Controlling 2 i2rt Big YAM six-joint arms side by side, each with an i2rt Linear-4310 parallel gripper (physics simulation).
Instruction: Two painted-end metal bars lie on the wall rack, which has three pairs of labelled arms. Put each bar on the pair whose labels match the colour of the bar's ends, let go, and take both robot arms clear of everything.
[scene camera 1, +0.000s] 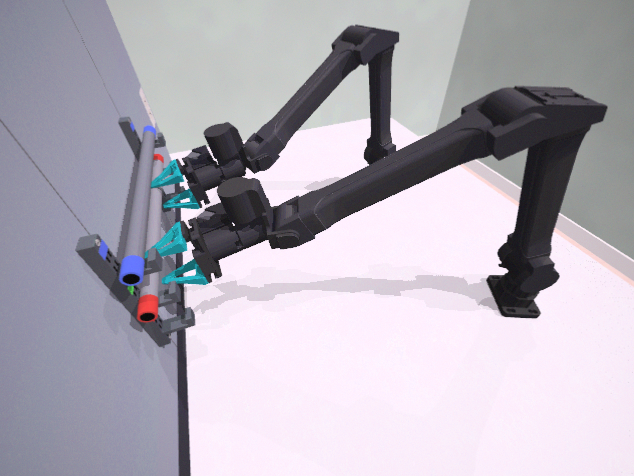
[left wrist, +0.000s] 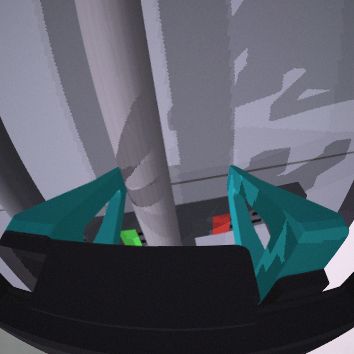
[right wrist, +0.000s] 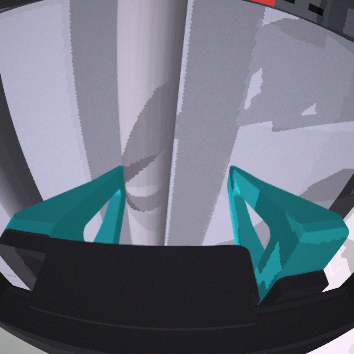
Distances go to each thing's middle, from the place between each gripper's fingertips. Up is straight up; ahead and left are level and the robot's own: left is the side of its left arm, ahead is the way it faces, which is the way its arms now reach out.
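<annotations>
Relative to the red-ended bar (scene camera 1: 148, 299), my left gripper is 2 cm below, 14 cm to the left and 2 cm past. The blue-ended bar (scene camera 1: 132, 268) is 9 cm above my left hand, 14 cm to the right of it and 3 cm behind it.
My right hand is 20 mm below the red-ended bar and 90 mm to the right of it. Counted from my right hand, the blue-ended bar is 90 mm above, 100 mm to the left and 10 mm behind.
</annotations>
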